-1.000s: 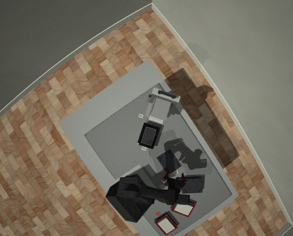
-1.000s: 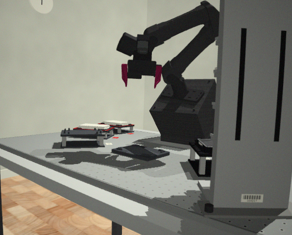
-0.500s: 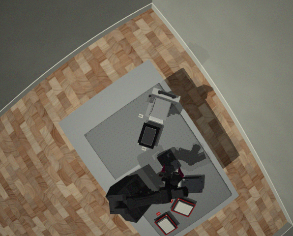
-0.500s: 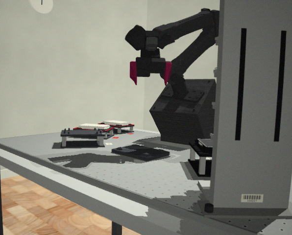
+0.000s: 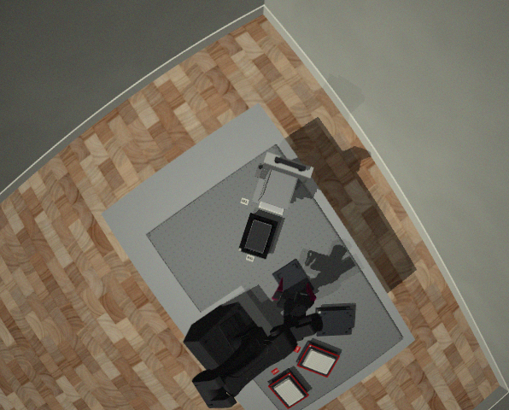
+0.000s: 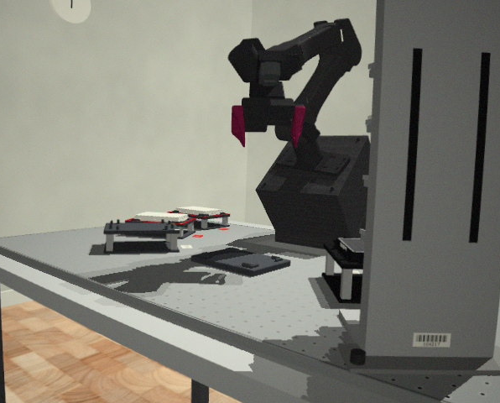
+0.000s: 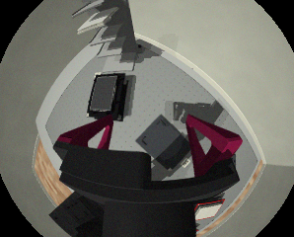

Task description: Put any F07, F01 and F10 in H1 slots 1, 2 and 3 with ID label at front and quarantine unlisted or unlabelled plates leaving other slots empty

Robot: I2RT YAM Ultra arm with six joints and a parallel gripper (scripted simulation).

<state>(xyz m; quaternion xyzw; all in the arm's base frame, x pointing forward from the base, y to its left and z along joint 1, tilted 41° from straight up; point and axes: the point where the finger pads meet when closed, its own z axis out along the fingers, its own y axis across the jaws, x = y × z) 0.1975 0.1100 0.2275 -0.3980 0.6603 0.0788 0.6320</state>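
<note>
The dark 96-well plate lies 19 cm to the left of my hand, 18 cm below it and 5 cm behind it. From my hand the other things lie so: N6 deck label: 24 cm below, 17 cm to the right, 3 cm ahead; then H1 deck label: 34 cm to the left, 24 cm below, 5 cm behind; then grey hotel back wall: 38 cm to the left, 11 cm ahead, 4 cm below.
</note>
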